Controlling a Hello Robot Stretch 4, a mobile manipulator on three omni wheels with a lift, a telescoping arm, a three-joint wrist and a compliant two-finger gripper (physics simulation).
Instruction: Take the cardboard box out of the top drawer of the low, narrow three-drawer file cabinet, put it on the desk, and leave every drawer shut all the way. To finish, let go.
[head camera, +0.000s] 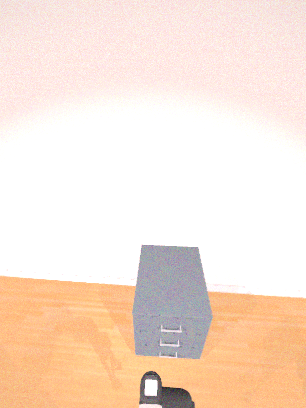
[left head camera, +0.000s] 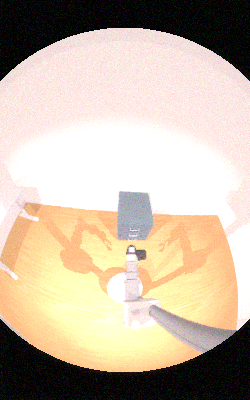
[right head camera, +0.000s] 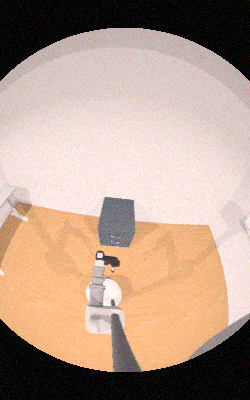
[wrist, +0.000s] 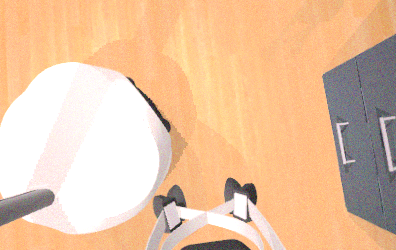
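Pixels of known places: gripper, fingertip midpoint: (wrist: 204, 195); robot's base, link origin: (left head camera: 124, 286) (right head camera: 104, 292).
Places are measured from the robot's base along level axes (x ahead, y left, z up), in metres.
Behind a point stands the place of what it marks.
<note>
The low grey three-drawer file cabinet (head camera: 172, 280) @[x 0.908, y -0.113, z 0.493 m] (left head camera: 134, 210) @[x 0.876, y -0.101, z 0.493 m] (right head camera: 118, 217) @[x 0.870, y -0.122, z 0.493 m] stands against the wall, with all three drawer fronts looking flush. Two of its pale bar handles show at the right edge of the wrist view. The cardboard box does not show in any view. My gripper (wrist: 204, 195) @[x 0.284, y -0.087, z 0.457 m] (right head camera: 113, 270) @[x 0.284, y -0.087, z 0.457 m] is open, with its fingertips well apart and floor seen between them. It is in front of the cabinet, apart from it. In the head camera, the wrist shows at the bottom, and the fingers are out of sight.
A pale piece of furniture with white legs, possibly the desk, shows partly at the far left (left head camera: 11, 222) @[x 0.666, y 2.498, z 0.027 m] (right head camera: 6, 197) @[x 1.171, y 2.502, z 0.247 m]. My round white base (left head camera: 119, 288) @[x -0.010, y 0.059, z 0.187 m] (right head camera: 111, 292) @[x 0.021, y -0.091, z 0.187 m] (wrist: 100, 150) @[x 0.063, y -0.015, z 0.187 m] is behind the gripper, left in the wrist view. A wall (head camera: 150, 200) @[x 1.252, y 0.040, z 0.859 m] rises behind the cabinet.
</note>
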